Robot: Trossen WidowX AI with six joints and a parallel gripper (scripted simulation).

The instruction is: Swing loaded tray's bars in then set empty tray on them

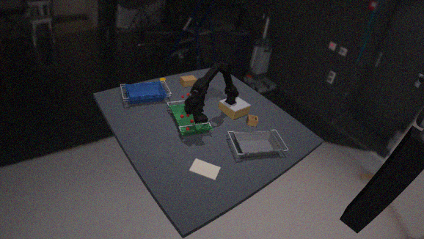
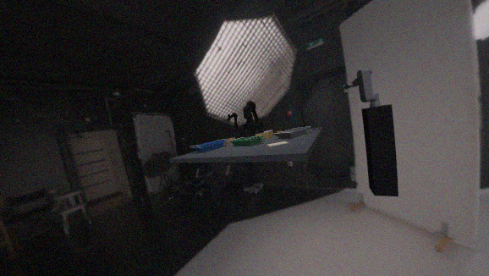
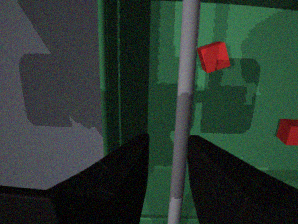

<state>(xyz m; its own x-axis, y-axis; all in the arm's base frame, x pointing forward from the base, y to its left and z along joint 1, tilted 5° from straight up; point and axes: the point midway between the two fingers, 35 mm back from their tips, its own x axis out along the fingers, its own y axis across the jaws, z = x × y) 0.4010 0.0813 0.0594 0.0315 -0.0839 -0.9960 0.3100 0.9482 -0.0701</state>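
The grey tray is 32 cm to the left of my gripper tip, 25 cm behind it and 4 cm below it. Round my gripper tip: white card: 27 cm to the left, 14 cm ahead, 8 cm below; small tan box: 43 cm behind, 13 cm to the left, 7 cm below.
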